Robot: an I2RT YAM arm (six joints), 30 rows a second.
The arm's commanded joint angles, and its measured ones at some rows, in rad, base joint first. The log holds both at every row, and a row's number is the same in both.
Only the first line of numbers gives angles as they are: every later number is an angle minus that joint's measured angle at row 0.
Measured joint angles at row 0:
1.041 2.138 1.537 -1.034 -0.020 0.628
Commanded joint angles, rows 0 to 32:
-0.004 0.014 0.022 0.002 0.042 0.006
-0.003 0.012 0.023 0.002 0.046 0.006
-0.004 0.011 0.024 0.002 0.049 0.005
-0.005 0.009 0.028 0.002 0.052 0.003
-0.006 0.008 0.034 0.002 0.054 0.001
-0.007 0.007 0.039 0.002 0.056 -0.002
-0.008 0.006 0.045 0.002 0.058 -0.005
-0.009 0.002 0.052 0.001 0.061 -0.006
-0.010 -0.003 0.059 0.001 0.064 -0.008
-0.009 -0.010 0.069 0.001 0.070 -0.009
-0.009 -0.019 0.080 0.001 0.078 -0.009
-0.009 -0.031 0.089 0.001 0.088 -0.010
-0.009 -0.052 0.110 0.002 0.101 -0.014
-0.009 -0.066 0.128 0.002 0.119 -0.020
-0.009 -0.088 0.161 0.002 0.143 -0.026
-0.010 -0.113 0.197 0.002 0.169 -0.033
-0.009 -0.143 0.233 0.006 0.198 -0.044
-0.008 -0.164 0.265 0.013 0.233 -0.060
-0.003 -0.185 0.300 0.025 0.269 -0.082
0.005 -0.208 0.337 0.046 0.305 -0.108
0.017 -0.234 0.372 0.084 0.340 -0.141
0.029 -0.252 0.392 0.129 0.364 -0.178
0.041 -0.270 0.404 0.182 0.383 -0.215
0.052 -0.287 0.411 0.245 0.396 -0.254
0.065 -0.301 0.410 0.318 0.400 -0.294
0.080 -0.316 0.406 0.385 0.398 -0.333
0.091 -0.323 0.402 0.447 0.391 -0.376
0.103 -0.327 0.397 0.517 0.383 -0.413
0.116 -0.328 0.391 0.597 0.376 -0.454
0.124 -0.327 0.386 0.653 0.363 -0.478
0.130 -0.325 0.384 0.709 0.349 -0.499
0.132 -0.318 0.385 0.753 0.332 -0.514
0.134 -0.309 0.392 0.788 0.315 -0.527
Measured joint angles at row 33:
0.118 -0.346 0.394 0.527 0.346 -0.383
